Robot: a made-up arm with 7 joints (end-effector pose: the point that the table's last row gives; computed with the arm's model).
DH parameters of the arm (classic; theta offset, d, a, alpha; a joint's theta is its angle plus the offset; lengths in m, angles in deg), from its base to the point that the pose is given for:
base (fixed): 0 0 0 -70
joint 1: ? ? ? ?
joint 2: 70 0 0 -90
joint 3: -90 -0.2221 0.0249 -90
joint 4: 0 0 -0.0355 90
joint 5: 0 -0.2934 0 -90
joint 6: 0 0 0 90
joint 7: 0 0 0 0
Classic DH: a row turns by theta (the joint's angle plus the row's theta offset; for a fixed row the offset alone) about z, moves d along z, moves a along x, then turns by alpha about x.
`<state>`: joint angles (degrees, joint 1 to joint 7).
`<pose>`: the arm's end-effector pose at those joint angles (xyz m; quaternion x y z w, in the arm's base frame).
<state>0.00 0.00 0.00 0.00 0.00 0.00 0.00</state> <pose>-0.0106 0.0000 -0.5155 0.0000 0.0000 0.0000 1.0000</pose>
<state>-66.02 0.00 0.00 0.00 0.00 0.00 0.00</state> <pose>0.4383 -0.0950 -0.2544 0.0000 -0.5119 -0.1863 0.8386</pose>
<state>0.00 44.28 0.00 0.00 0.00 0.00 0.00</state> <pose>-0.0106 0.3599 -0.3691 0.3769 0.0000 0.0000 0.9263</pose>
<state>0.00 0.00 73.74 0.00 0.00 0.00 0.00</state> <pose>-0.0030 -0.0102 -0.5155 0.0000 0.0000 0.6000 0.8000</pose>
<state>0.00 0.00 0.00 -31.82 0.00 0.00 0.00</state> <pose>0.1494 0.0000 -0.4901 0.0000 -0.2741 0.0000 0.9617</pose>
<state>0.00 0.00 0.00 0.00 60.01 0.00 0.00</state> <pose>-0.0106 0.0000 -0.5155 0.0000 0.0000 0.5001 0.8660</pose>
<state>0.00 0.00 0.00 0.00 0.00 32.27 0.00</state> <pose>-0.0106 0.0000 -0.5155 0.0000 0.2779 0.0000 0.9606</pose>
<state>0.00 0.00 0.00 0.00 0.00 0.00 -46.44</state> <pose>-0.0106 0.0000 -0.5155 0.0000 0.0000 -0.3943 0.9190</pose>
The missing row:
joint 1: 90 0 0 90
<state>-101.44 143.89 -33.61 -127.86 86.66 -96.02 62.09</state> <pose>0.0411 0.0516 0.2793 0.4616 0.5850 0.6346 0.2050</pose>
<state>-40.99 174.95 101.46 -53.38 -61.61 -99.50 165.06</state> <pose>-0.3539 -0.1447 0.3036 0.2991 -0.6893 -0.5613 0.3469</pose>
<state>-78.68 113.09 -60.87 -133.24 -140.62 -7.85 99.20</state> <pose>0.2475 0.0280 0.0964 -0.6090 0.3249 0.7175 0.0934</pose>
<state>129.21 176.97 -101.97 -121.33 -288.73 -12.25 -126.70</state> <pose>0.0226 0.2648 0.1605 -0.7694 0.4889 -0.4086 0.0452</pose>
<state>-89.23 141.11 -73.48 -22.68 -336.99 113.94 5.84</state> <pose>-0.1749 0.4455 0.1965 0.2680 0.2635 0.8323 0.4074</pose>
